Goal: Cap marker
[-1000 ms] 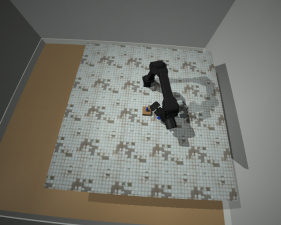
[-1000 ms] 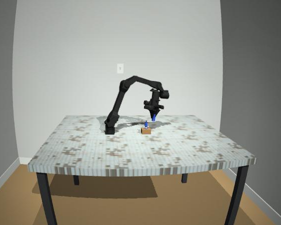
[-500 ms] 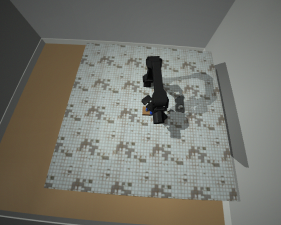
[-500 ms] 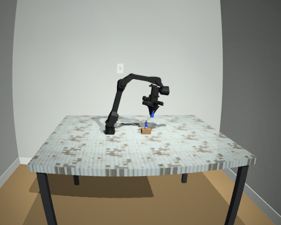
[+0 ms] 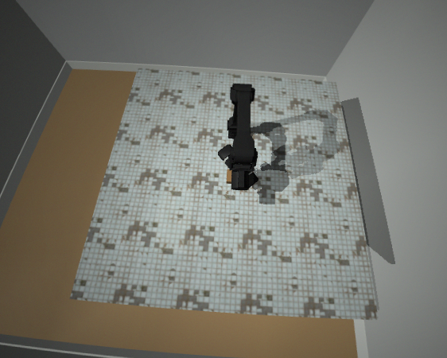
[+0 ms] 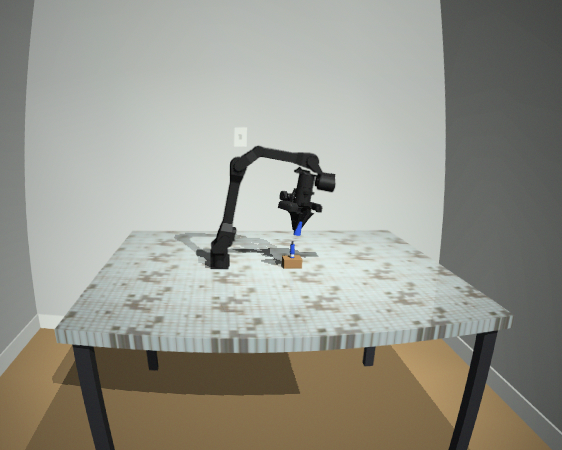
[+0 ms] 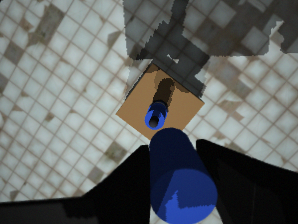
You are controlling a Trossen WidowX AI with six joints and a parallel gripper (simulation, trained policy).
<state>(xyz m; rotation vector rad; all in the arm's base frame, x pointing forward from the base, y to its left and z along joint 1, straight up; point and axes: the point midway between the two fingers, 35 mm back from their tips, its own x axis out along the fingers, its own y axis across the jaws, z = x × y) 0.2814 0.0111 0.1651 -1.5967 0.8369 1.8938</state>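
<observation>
My gripper tip is now 120 mm above the holder block, 10 mm to the left of it and 10 mm past it. From my gripper tip the other things lie so: blue cap 10 mm above.
</observation>
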